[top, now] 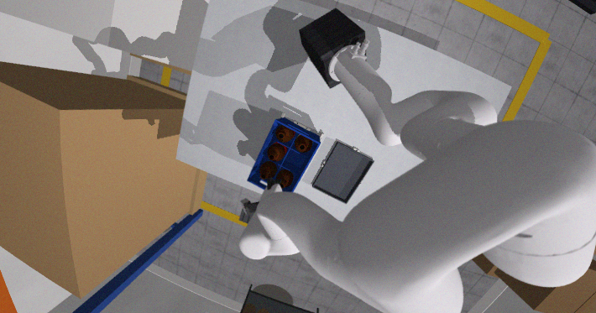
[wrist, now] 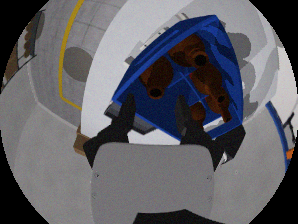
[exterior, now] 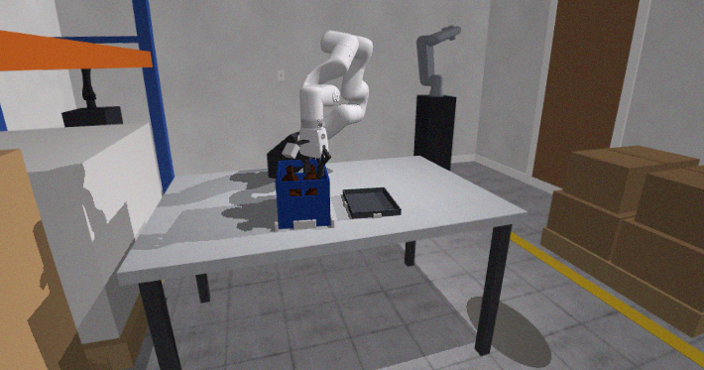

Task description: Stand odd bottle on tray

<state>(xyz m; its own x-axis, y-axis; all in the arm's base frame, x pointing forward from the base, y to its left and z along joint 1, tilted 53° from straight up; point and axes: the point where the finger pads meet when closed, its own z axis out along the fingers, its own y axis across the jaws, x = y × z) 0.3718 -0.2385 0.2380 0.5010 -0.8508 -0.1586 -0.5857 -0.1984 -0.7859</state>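
Right now the blue crate is 11 cm below my hand, 9 cm behind it and 3 cm to the right of it. Round my hand: dark tray (24 cm to the left, 19 cm below, 10 cm behind); glass bottle (19 cm behind, 11 cm below, 7 cm to the right).
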